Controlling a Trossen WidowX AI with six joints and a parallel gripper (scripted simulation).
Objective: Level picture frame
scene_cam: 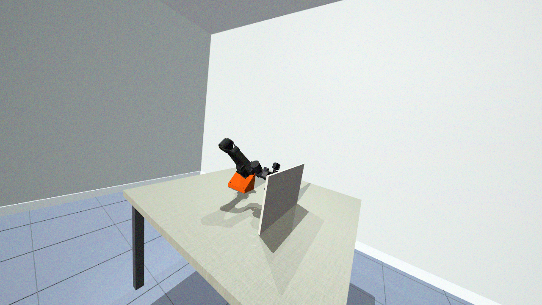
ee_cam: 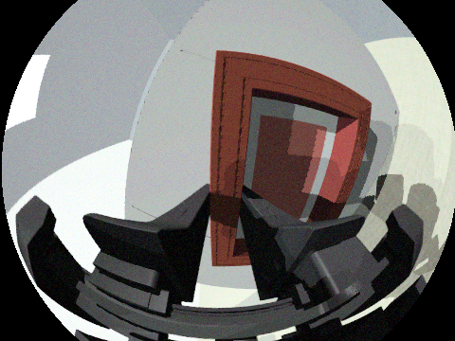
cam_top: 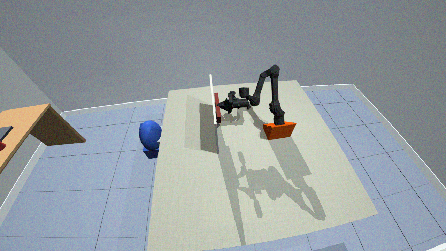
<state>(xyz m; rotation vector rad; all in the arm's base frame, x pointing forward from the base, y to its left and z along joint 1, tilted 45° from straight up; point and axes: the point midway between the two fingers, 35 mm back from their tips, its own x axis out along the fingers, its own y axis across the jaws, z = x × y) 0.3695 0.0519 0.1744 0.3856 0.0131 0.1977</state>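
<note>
Right now my gripper tip is 5 cm above the dark red picture frame, 2 cm to the left of it and 1 cm short of it. The rest, counted from my gripper tip: white wall panel: 7 cm below, 2 cm ahead.
</note>
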